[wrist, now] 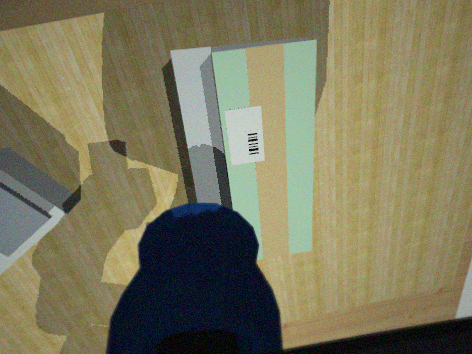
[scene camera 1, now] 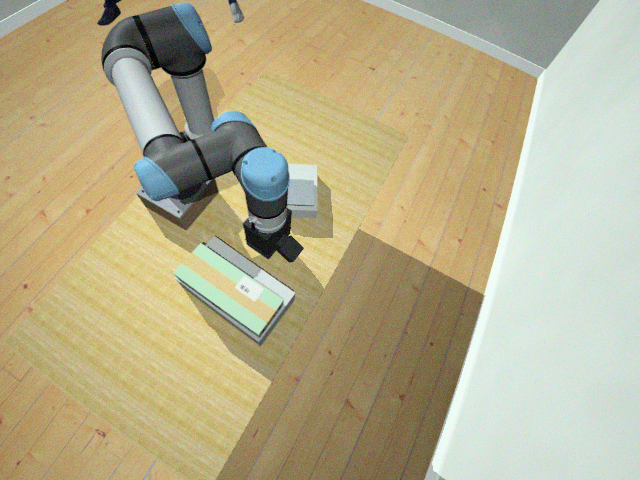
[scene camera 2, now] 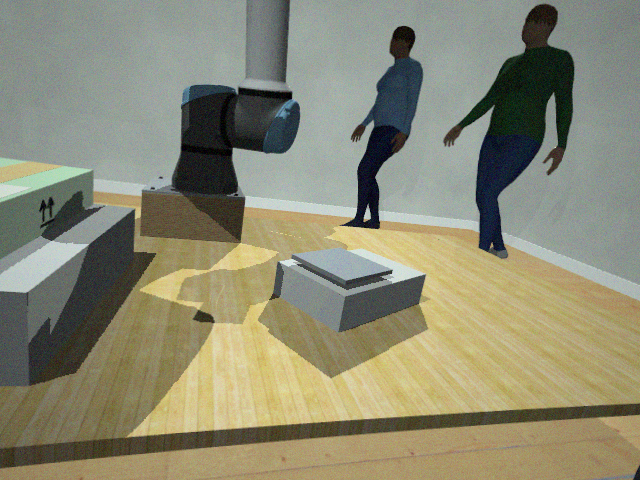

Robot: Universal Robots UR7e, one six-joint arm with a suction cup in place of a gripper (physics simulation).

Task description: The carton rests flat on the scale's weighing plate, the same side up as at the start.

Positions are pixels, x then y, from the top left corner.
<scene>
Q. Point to the suction cup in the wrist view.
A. At 198, 270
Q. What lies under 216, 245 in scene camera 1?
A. A large block.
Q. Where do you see a grey scale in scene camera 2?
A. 342, 289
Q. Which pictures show the large block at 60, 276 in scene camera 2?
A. The wrist view, scene camera 1 and scene camera 2: all of them.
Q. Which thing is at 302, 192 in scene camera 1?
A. A grey scale.
</scene>
